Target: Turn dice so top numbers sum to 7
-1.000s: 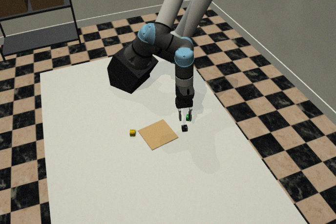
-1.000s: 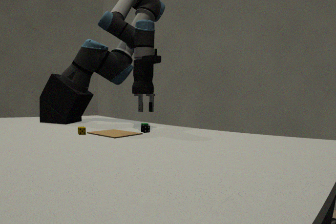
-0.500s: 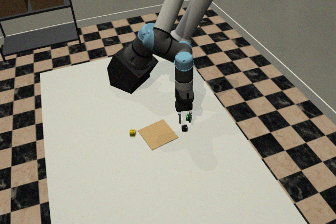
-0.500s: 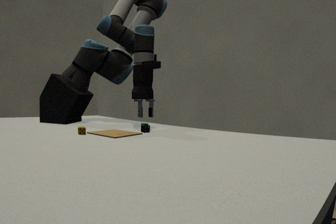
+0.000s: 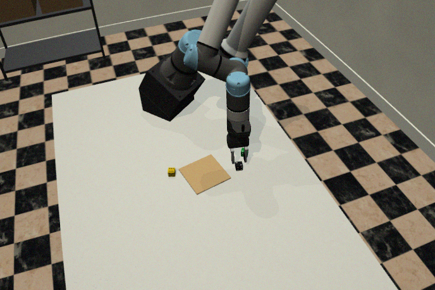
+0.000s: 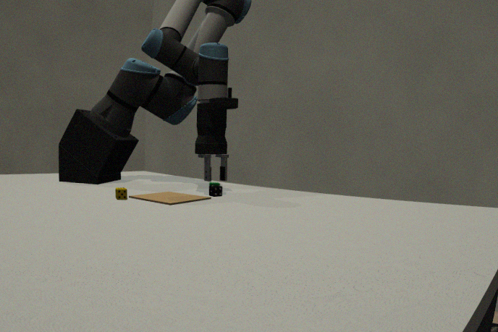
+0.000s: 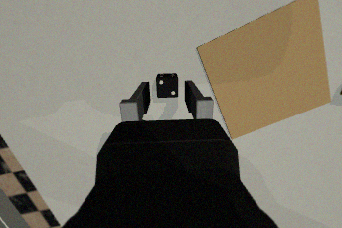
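Right now my hand is 4 cm above the black die. The rest, counted from my hand: yellow die: 24 cm to the right, 4 cm below, 3 cm behind; tan mat: 13 cm to the right, 5 cm below, 1 cm behind; green die: 6 cm behind, 4 cm to the left, 4 cm below.
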